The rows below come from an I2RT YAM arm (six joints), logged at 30 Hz.
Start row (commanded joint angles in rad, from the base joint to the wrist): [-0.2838, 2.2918, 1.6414, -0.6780, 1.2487, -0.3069]
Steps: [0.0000, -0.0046, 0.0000, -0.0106, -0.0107, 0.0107]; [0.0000, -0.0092, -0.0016, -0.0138, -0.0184, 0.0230]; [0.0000, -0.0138, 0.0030, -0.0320, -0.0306, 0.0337]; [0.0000, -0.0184, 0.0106, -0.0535, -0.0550, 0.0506]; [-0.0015, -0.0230, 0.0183, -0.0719, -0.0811, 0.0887]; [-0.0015, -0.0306, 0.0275, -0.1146, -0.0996, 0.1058]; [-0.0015, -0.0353, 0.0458, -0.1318, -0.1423, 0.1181]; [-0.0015, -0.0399, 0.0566, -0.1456, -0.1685, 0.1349]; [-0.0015, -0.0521, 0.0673, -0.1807, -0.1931, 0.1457]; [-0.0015, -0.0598, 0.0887, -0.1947, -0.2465, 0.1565]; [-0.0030, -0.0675, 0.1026, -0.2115, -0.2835, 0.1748]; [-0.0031, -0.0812, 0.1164, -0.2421, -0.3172, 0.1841]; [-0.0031, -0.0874, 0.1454, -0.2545, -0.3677, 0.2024]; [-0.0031, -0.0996, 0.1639, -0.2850, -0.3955, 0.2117]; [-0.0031, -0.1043, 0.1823, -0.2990, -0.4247, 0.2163]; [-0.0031, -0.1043, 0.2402, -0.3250, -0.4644, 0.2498]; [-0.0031, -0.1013, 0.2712, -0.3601, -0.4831, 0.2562]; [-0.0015, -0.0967, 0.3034, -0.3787, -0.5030, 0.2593]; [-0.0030, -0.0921, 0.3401, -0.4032, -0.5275, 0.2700]
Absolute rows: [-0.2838, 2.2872, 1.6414, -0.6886, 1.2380, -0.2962]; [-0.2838, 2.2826, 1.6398, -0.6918, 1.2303, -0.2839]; [-0.2838, 2.2780, 1.6444, -0.7100, 1.2181, -0.2732]; [-0.2838, 2.2734, 1.6520, -0.7315, 1.1937, -0.2563]; [-0.2853, 2.2688, 1.6597, -0.7499, 1.1676, -0.2182]; [-0.2853, 2.2612, 1.6689, -0.7926, 1.1491, -0.2011]; [-0.2853, 2.2565, 1.6872, -0.8098, 1.1064, -0.1888]; [-0.2853, 2.2519, 1.6980, -0.8236, 1.0802, -0.1720]; [-0.2853, 2.2397, 1.7087, -0.8587, 1.0556, -0.1612]; [-0.2853, 2.2320, 1.7301, -0.8727, 1.0022, -0.1504]; [-0.2868, 2.2243, 1.7440, -0.8895, 0.9652, -0.1321]; [-0.2869, 2.2106, 1.7578, -0.9201, 0.9315, -0.1228]; [-0.2869, 2.2044, 1.7868, -0.9325, 0.8810, -0.1045]; [-0.2869, 2.1922, 1.8053, -0.9630, 0.8532, -0.0952]; [-0.2869, 2.1875, 1.8237, -0.9770, 0.8240, -0.0906]; [-0.2869, 2.1875, 1.8816, -1.0030, 0.7843, -0.0571]; [-0.2869, 2.1905, 1.9126, -1.0381, 0.7656, -0.0507]; [-0.2853, 2.1951, 1.9448, -1.0567, 0.7457, -0.0476]; [-0.2868, 2.1997, 1.9815, -1.0812, 0.7212, -0.0369]
